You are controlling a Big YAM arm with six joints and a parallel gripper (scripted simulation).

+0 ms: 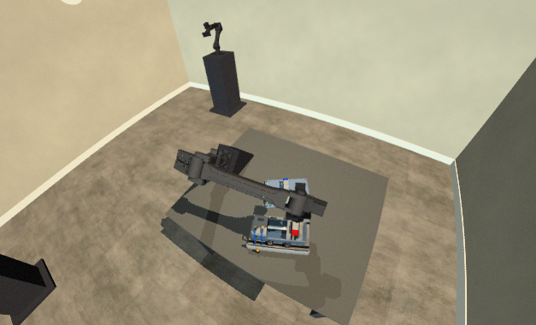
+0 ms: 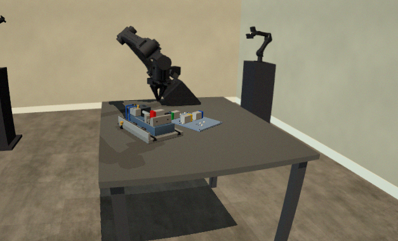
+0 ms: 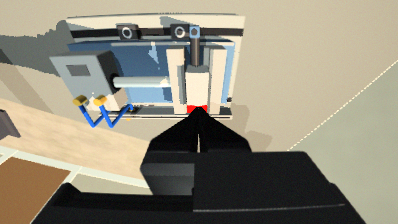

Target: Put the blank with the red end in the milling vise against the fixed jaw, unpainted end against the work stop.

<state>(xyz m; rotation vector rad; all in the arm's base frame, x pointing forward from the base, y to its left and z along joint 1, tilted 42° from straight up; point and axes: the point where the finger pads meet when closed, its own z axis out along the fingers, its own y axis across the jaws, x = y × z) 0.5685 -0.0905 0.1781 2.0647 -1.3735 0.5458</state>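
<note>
The grey bar with red end lies 70 mm below my hand. Also, from my hand: fixed jaw 20 mm ahead, 10 mm to the left, 90 mm below; then moving jaw 30 mm behind, 10 mm to the right, 90 mm below; then work stop rod 20 mm behind, 40 mm to the left, 80 mm below.
</note>
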